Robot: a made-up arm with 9 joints. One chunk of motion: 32 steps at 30 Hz.
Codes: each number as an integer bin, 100 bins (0 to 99) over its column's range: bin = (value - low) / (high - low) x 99, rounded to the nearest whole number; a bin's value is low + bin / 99 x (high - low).
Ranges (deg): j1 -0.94..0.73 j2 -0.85..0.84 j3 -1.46..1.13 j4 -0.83..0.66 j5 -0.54..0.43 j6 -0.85..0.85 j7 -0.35..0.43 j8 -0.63..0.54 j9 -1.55..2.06
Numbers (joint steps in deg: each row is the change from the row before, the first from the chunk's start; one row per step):
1: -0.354 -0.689 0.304 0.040 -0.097 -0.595 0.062 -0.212 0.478
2: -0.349 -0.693 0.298 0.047 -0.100 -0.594 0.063 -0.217 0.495
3: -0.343 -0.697 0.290 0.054 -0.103 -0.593 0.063 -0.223 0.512
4: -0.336 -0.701 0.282 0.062 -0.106 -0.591 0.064 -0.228 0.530
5: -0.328 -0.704 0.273 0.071 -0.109 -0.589 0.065 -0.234 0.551
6: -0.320 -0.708 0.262 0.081 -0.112 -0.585 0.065 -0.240 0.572
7: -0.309 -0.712 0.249 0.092 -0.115 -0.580 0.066 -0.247 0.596
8: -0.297 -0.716 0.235 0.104 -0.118 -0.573 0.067 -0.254 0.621
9: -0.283 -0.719 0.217 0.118 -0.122 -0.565 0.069 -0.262 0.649
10: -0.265 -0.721 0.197 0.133 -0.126 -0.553 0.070 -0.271 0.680
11: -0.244 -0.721 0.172 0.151 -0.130 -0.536 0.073 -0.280 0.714
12: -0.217 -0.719 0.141 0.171 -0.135 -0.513 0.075 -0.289 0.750
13: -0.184 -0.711 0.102 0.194 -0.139 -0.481 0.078 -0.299 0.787
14: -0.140 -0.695 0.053 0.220 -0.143 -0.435 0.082 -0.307 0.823
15: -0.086 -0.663 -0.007 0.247 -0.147 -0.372 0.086 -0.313 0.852
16: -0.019 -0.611 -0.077 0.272 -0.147 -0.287 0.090 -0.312 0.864
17: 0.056 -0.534 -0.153 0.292 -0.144 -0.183 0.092 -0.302 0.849
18: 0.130 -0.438 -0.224 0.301 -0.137 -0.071 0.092 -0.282 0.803
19: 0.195 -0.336 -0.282 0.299 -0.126 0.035 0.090 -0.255 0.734
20: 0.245 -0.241 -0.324 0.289 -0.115 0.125 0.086 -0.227 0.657
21: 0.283 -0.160 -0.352 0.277 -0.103 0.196 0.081 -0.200 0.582
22: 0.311 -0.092 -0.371 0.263 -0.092 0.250 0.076 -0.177 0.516
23: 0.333 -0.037 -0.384 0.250 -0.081 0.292 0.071 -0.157 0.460
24: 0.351 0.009 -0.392 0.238 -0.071 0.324 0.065 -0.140 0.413
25: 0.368 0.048 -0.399 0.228 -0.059 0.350 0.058 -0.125 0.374
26: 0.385 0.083 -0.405 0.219 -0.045 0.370 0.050 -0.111 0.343
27: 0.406 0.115 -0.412 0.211 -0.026 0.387 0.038 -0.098 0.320
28: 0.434 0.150 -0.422 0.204 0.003 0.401 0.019 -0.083 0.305
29: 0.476 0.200 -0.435 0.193 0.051 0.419 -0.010 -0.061 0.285
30: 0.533 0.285 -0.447 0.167 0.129 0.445 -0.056 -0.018 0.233
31: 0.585 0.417 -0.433 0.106 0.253 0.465 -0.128 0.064 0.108
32: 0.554 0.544 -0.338 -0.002 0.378 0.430 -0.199 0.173 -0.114
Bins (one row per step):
1: 35 9 67 58 45 15 52 35 56
2: 35 9 67 58 45 15 52 35 56
3: 35 9 67 59 45 15 52 34 57
4: 36 9 67 59 44 15 53 34 57
5: 36 9 66 60 44 15 53 34 58
6: 37 8 66 61 44 15 53 33 58
7: 37 8 65 61 43 16 53 32 59
8: 38 8 65 62 43 16 53 32 60
9: 39 8 64 63 43 17 53 31 60
10: 40 8 63 64 42 17 53 30 61
11: 41 8 62 65 42 18 54 30 62
12: 43 8 61 67 41 20 54 29 63
13: 45 8 60 68 41 21 54 28 64
14: 47 9 58 70 41 24 55 27 65
15: 51 11 56 72 40 28 55 27 66
16: 55 14 53 73 40 33 56 27 66
17: 59 19 50 75 40 39 56 28 66
18: 63 24 47 75 41 45 56 29 65
19: 67 30 45 75 42 52 56 32 63
20: 70 36 43 74 43 57 55 34 61
21: 73 40 42 74 45 61 55 36 58
22: 74 44 42 73 46 64 54 38 57
23: 75 48 41 72 47 67 53 40 55
24: 77 50 41 71 48 68 53 41 54
25: 78 53 41 70 49 70 52 43 53
26: 79 55 40 70 51 71 51 44 52
27: 80 57 40 69 52 72 49 45 51
28: 81 59 40 69 55 73 47 46 51
29: 84 62 39 68 60 74 43 48 50
30: 87 66 39 66 68 75 37 52 49
31: 90 74 39 62 81 77 28 59 45
32: 89 82 43 55 94 75 19 68 39

